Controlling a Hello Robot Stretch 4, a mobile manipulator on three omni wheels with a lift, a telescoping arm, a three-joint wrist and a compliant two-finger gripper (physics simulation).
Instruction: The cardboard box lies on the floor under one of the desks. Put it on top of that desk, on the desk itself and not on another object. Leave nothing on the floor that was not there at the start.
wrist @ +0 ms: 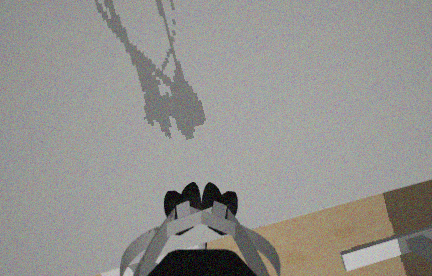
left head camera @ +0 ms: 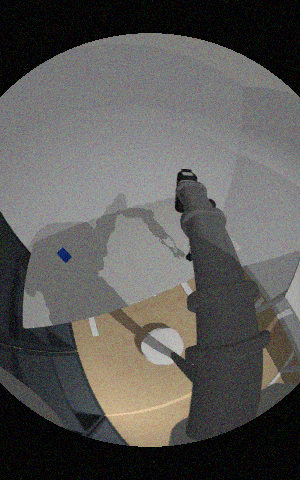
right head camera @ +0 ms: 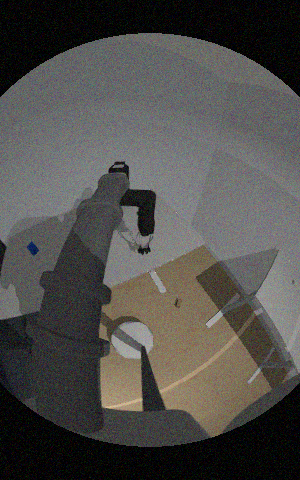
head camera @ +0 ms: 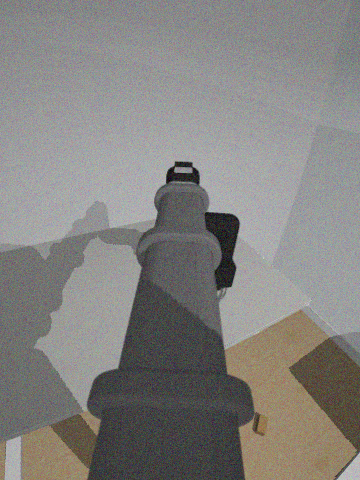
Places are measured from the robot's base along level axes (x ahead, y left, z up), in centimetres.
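Pixels of known places: gripper, fingertip midpoint: (wrist: 201, 198) (left head camera: 190, 258) (right head camera: 143, 252); robot's base at its link origin: (left head camera: 161, 344) (right head camera: 133, 338).
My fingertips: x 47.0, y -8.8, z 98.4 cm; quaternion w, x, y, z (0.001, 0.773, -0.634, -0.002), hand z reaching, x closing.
Note:
Ahead of a thing's pixels: the offset from my fingertips to its top centre. Level surfaces: height alone.
The pale grey desk @(dz -6.2 cm) (head camera: 260, 310) (left head camera: 150, 265) (right head camera: 172, 237) (wrist: 300, 125) spreads below the arm's end. My gripper (right head camera: 144, 250) (wrist: 201, 198) hangs over the desk near its edge. Its fingertips are together with no box between them, and its shadow falls on the desk top in the wrist view. A small brown box @(dx -5.2, dy -43.7, dz -95.2 cm) (head camera: 260, 423) (right head camera: 177, 302), which looks like the cardboard box, is away from the gripper, low over or on the wooden floor beyond the desk edge. Whether it touches the floor cannot be told. The box does not show in the wrist view.
A small blue object @(dx +0.7, dy +78.7, dz -1.7 cm) (left head camera: 64, 255) (right head camera: 33, 248) lies on the desk's shadowed part. A white disc (left head camera: 172, 337) (right head camera: 125, 350) with a dark pole in front shows over the wooden floor @(dz -101.2 cm) (right head camera: 175, 350). Dark blue-grey furniture (left head camera: 50, 380) stands at the left. Grey panels (right head camera: 250, 270) stand at the right.

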